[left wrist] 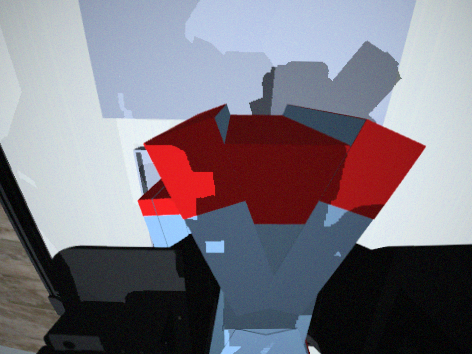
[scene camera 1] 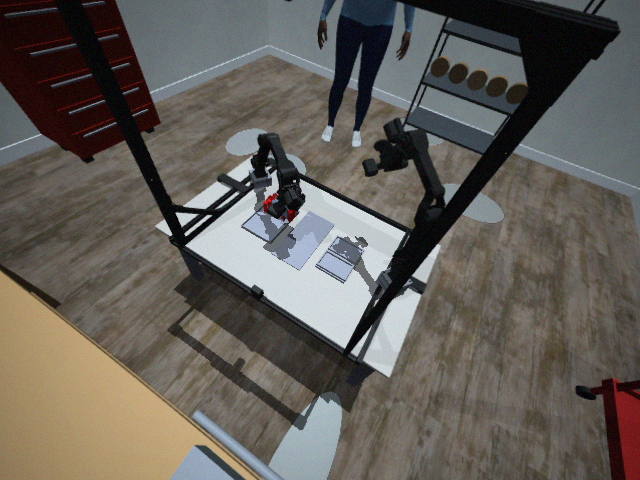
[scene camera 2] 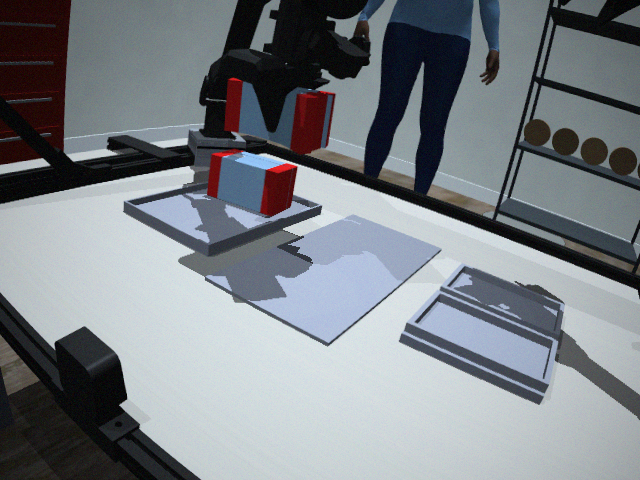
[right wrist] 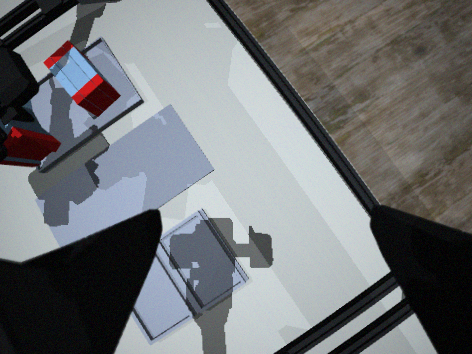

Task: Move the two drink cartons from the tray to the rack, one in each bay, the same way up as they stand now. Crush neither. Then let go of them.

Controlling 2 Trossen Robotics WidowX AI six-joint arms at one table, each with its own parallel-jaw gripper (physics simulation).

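Where they show: left gripper, between the fingertips: (scene camera 1: 283, 211) (scene camera 2: 278, 129) (right wrist: 25, 125); right gripper, between the fingertips: (scene camera 1: 375, 173) (scene camera 2: 580, 14) (right wrist: 265, 218); left arm's base, origin of its link: (scene camera 1: 260, 173) (scene camera 2: 216, 134).
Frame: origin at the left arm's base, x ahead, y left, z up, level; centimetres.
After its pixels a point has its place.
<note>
My left gripper (scene camera 1: 284, 205) @[x 38.3, y -2.0, z 9.3 cm] (scene camera 2: 279, 111) @[x 38.3, y -2.0, z 9.3 cm] (left wrist: 267, 270) is shut on a red-ended light blue carton (scene camera 1: 292, 213) @[x 44.7, y -0.6, z 13.8 cm] (scene camera 2: 309, 122) @[x 44.7, y -1.0, z 11.7 cm] (left wrist: 280, 175) @[x 42.7, y 0.2, z 14.8 cm] (right wrist: 32, 145) @[x 42.5, y 2.6, z 12.8 cm], holding it in the air near the tray's mat side. In the left wrist view this carton looks narrower between the fingers than at its far end. The other carton (scene camera 2: 240, 178) @[x 27.7, y -2.7, z -0.6 cm] (left wrist: 167, 232) @[x 26.5, y 1.6, z 1.8 cm] (right wrist: 80, 75) @[x 26.8, y 1.5, z 1.8 cm] stands on the tray (scene camera 1: 255, 234) @[x 36.1, y -15.4, z -4.8 cm] (scene camera 2: 165, 230) @[x 36.7, y -15.0, z -5.0 cm] (right wrist: 136, 106) @[x 30.8, y 9.4, z -5.2 cm]. The two-bay rack (scene camera 1: 336, 255) @[x 62.6, y 15.4, z -3.5 cm] (scene camera 2: 496, 316) @[x 64.5, y 16.3, z -3.6 cm] (right wrist: 177, 285) @[x 65.4, y 17.6, z -4.6 cm] holds no carton. My right gripper (scene camera 1: 379, 148) (right wrist: 265, 218) @[x 52.0, y 32.0, z 33.5 cm] is open and empty, high above the rack.
A flat grey-blue sheet (scene camera 1: 312, 232) (scene camera 2: 351, 304) (left wrist: 310, 30) (right wrist: 165, 150) lies between tray and rack. A small black box (scene camera 1: 256, 291) @[x 67.2, y -25.5, z -0.3 cm] (scene camera 2: 90, 369) @[x 68.5, y -24.8, z -0.3 cm] sits on the front rail. Black frame posts rise around the table. A person (scene camera 1: 361, 62) (scene camera 2: 423, 93) stands behind it.
</note>
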